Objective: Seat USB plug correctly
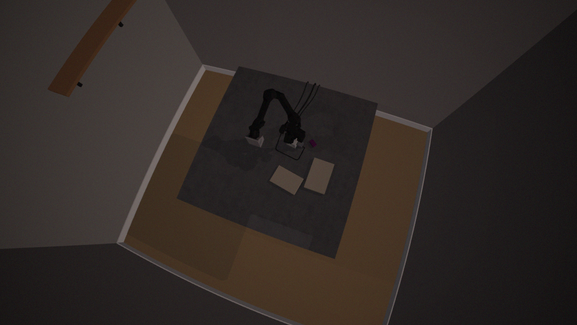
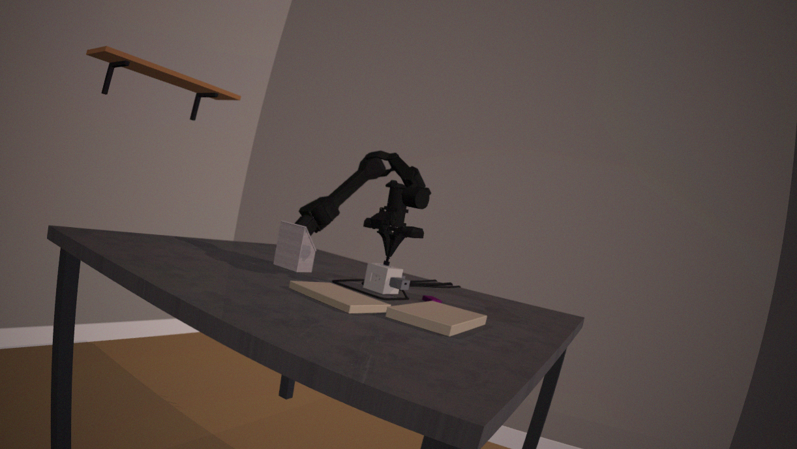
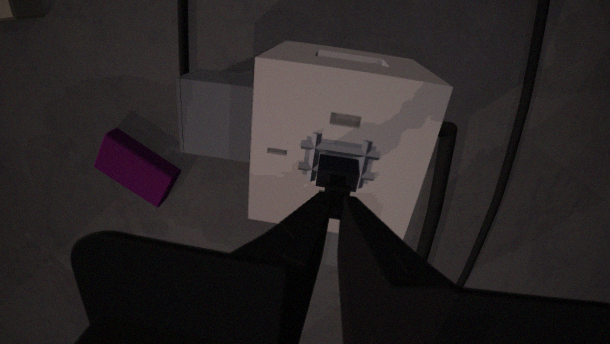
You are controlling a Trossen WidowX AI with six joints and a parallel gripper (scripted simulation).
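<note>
My gripper tip is now 20 mm above the usb plug. From my gripper tip the other things lie so: small purple block (150 mm ahead, 50 mm to the left, 100 mm below).
</note>
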